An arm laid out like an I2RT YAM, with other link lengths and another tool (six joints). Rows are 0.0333 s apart.
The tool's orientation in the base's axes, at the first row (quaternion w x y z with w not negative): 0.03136, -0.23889, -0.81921, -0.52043
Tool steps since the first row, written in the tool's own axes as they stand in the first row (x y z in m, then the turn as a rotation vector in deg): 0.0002, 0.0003, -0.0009, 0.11, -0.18, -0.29; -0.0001, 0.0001, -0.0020, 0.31, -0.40, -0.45; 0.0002, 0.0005, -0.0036, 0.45, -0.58, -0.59; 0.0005, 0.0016, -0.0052, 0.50, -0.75, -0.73; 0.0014, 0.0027, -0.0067, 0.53, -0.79, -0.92; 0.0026, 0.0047, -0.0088, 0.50, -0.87, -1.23; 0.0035, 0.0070, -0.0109, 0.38, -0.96, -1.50; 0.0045, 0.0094, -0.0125, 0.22, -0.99, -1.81; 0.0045, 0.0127, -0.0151, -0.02, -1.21, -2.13
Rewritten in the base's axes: -0.0002, -0.0006, 0.0007, -0.23, -0.27, 0.01; -0.0003, -0.0017, 0.0010, -0.53, -0.42, -0.04; -0.0007, -0.0029, 0.0021, -0.76, -0.55, -0.08; -0.0008, -0.0038, 0.0039, -0.90, -0.71, -0.15; -0.0014, -0.0044, 0.0057, -0.98, -0.88, -0.08; -0.0020, -0.0051, 0.0087, -1.05, -1.19, -0.02; -0.0023, -0.0058, 0.0119, -1.04, -1.50, -0.01; -0.0025, -0.0060, 0.0149, -0.97, -1.83, 0.06; -0.0016, -0.0071, 0.0189, -0.92, -2.27, -0.05
